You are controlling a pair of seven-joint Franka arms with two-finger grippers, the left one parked.
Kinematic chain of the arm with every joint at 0, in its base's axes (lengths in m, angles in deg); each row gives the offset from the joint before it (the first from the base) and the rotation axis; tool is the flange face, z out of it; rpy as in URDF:
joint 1: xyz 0 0 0.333 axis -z
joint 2: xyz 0 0 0 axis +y
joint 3: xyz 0 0 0.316 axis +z
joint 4: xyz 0.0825 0 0 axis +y
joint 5: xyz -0.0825 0 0.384 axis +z
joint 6: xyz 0 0 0 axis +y
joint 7: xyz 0.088 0 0 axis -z
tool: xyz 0 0 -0.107 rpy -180 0 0
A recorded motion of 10 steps. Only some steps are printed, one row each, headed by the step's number.
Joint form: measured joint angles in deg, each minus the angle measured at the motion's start. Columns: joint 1, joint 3, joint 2, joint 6, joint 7, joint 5, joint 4.
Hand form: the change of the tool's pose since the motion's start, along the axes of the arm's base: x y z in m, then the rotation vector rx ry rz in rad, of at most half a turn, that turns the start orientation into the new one. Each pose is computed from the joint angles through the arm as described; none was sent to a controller.
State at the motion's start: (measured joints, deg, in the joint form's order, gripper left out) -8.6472 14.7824 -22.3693 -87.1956 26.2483 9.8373 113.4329
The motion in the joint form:
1: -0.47 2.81 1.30 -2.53 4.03 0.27 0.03
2: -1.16 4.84 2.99 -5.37 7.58 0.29 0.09
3: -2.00 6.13 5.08 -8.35 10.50 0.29 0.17
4: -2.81 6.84 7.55 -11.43 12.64 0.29 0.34
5: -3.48 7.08 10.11 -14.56 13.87 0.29 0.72
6: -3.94 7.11 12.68 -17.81 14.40 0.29 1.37
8: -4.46 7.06 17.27 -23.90 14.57 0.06 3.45
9: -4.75 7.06 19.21 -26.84 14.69 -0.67 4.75
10: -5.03 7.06 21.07 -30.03 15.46 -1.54 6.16
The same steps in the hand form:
1: -0.0019 0.0283 -0.0087 -0.0063 -0.0158 -0.0196
2: -0.0008 0.0519 -0.0194 -0.0063 -0.0298 -0.0395
3: 0.0036 0.0713 -0.0324 0.0008 -0.0373 -0.0580
4: 0.0113 0.0864 -0.0485 0.0119 -0.0373 -0.0737
5: 0.0211 0.0970 -0.0671 0.0246 -0.0331 -0.0849
6: 0.0320 0.1041 -0.0882 0.0370 -0.0270 -0.0923
8: 0.0490 0.1114 -0.1345 0.0493 -0.0106 -0.1004
9: 0.0540 0.1137 -0.1575 0.0450 -0.0092 -0.0993
10: 0.0578 0.1155 -0.1804 0.0398 -0.0117 -0.1079

